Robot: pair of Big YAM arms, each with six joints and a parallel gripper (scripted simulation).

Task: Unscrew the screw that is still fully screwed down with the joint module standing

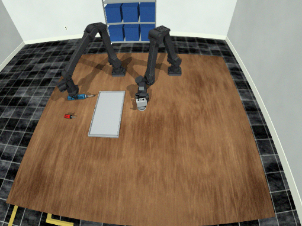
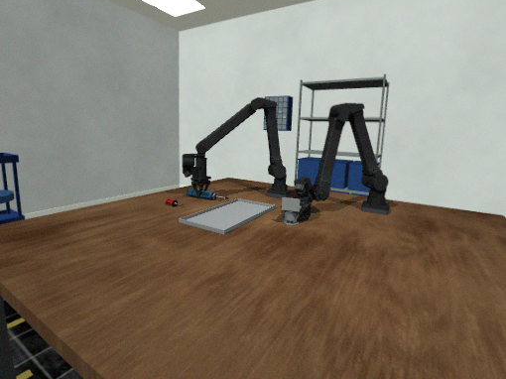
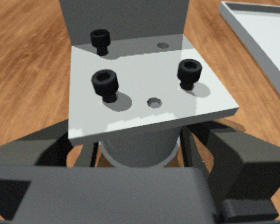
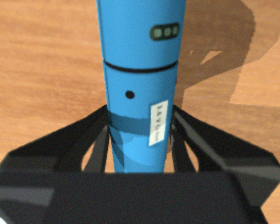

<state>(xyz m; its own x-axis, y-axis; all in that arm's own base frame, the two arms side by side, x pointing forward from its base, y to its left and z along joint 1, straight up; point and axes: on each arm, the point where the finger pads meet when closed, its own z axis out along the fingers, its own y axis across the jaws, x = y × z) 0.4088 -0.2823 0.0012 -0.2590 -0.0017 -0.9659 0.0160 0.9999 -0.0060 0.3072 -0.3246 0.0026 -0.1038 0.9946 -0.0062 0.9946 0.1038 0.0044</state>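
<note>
The screw lies 20 mm behind my left hand, 10 mm to the left of it and 50 mm above it. Also, from my left hand: flat grey tray 50 mm ahead, 260 mm to the right, 20 mm below; grey bracket 50 mm above; small red-handled tool 90 mm ahead, 560 mm to the right, 10 mm below.
</note>
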